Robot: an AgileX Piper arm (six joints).
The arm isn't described. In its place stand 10 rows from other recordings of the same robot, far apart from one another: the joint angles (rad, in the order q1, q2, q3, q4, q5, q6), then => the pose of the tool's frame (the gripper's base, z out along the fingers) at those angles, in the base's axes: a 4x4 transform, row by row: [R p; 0 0 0 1], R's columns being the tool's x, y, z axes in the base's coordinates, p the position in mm.
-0.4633, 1.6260, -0.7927, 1.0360, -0.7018, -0.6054 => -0.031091 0.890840 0.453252 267.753; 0.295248 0.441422 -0.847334 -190.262; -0.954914 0.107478 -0.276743 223.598; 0 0 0 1
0.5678, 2.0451, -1.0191, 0.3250, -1.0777, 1.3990 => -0.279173 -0.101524 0.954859 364.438; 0.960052 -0.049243 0.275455 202.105; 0.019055 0.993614 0.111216 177.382; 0 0 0 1
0.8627, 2.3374, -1.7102, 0.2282, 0.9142, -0.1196 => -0.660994 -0.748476 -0.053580 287.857; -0.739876 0.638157 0.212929 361.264; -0.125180 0.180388 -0.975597 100.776; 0 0 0 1
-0.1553, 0.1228, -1.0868, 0.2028, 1.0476, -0.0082 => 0.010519 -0.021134 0.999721 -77.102; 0.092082 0.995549 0.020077 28.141; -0.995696 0.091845 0.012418 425.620; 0 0 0 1
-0.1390, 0.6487, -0.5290, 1.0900, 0.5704, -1.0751 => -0.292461 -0.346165 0.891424 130.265; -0.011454 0.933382 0.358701 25.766; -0.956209 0.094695 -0.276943 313.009; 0 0 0 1
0.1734, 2.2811, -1.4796, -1.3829, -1.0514, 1.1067 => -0.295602 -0.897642 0.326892 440.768; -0.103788 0.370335 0.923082 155.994; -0.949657 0.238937 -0.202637 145.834; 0 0 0 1
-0.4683, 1.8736, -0.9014, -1.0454, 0.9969, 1.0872 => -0.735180 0.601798 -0.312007 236.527; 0.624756 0.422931 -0.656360 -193.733; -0.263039 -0.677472 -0.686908 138.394; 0 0 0 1
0.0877, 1.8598, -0.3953, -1.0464, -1.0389, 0.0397 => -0.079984 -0.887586 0.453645 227.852; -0.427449 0.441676 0.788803 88.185; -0.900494 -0.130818 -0.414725 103.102; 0 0 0 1
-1.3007, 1.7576, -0.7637, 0.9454, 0.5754, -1.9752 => -0.857403 0.136477 0.496220 115.132; 0.076787 0.987329 -0.138871 -265.383; -0.508885 -0.080965 -0.857018 131.420; 0 0 0 1
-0.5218, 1.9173, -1.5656, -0.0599, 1.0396, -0.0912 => -0.891724 0.404449 0.203101 347.918; 0.373000 0.910925 -0.176312 -205.455; -0.256319 -0.081465 -0.963153 243.524; 0 0 0 1
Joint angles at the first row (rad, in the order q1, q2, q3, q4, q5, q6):
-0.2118 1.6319 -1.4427 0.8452 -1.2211 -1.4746
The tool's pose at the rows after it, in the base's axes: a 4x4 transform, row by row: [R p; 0 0 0 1], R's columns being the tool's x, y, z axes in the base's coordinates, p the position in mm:
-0.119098 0.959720 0.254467 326.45; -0.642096 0.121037 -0.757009 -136.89; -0.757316 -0.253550 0.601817 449.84; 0 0 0 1
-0.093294 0.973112 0.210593 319.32; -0.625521 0.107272 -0.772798 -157.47; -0.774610 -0.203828 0.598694 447.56; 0 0 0 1
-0.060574 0.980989 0.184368 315.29; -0.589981 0.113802 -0.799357 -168.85; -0.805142 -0.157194 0.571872 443.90; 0 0 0 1
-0.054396 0.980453 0.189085 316.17; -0.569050 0.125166 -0.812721 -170.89; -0.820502 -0.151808 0.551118 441.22; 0 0 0 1
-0.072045 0.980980 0.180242 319.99; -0.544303 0.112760 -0.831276 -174.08; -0.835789 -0.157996 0.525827 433.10; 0 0 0 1
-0.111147 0.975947 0.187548 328.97; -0.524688 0.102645 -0.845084 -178.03; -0.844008 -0.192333 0.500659 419.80; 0 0 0 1
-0.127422 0.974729 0.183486 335.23; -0.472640 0.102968 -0.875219 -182.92; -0.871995 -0.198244 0.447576 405.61; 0 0 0 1
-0.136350 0.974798 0.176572 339.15; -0.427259 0.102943 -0.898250 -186.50; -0.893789 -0.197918 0.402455 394.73; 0 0 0 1
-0.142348 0.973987 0.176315 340.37; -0.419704 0.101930 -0.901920 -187.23; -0.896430 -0.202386 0.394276 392.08; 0 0 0 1
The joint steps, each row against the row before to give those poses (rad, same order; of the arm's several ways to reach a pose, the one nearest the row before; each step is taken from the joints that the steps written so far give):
-0.0088 0.0122 0.0000 -0.0313 0.0000 0.0216
-0.0620 0.0064 0.0000 0.0007 0.0000 0.0722
-0.0289 0.0039 0.0000 0.0347 0.0038 0.0491
-0.0020 0.0025 0.0000 0.0222 0.0118 0.0061
0.0000 0.0184 0.0000 0.0294 -0.0108 -0.0090
0.0000 0.0340 0.0000 0.0166 -0.0048 -0.0153
0.0000 0.0283 0.0000 0.0544 0.0000 -0.0022
-0.0001 0.0200 0.0000 0.0470 0.0000 0.0000
0.0001 0.0056 0.0001 0.0073 0.0000 -0.0025

